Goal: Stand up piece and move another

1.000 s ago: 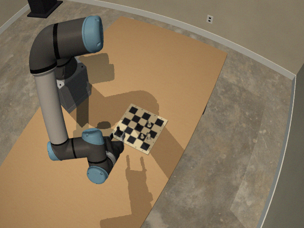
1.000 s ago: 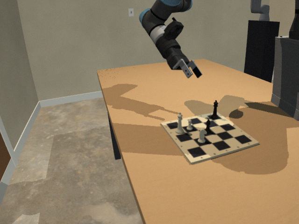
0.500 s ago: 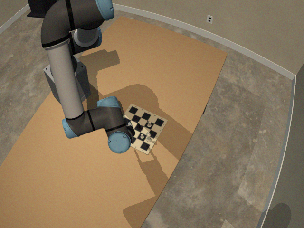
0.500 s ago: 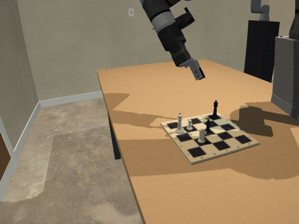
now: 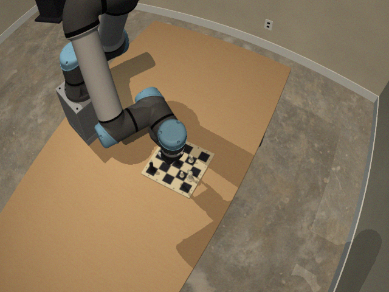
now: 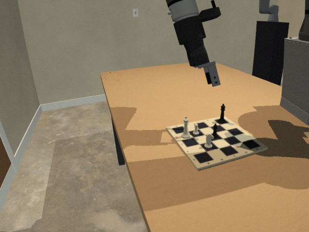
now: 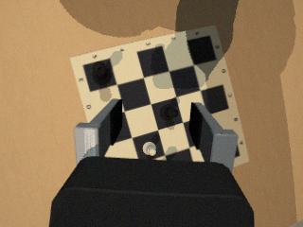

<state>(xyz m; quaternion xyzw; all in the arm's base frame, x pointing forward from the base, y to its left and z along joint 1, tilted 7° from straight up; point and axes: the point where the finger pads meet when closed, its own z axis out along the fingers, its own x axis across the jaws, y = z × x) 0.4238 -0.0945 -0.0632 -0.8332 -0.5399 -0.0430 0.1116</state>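
My hand is 140 mm above the black pawn, 40 mm to the right of it and 20 mm short of it. The rest, counted from my hand: white pawn 150 mm below, 50 mm ahead; then white king 130 mm below, 90 mm ahead; then black queen 130 mm below, 70 mm behind, 20 mm to the right.
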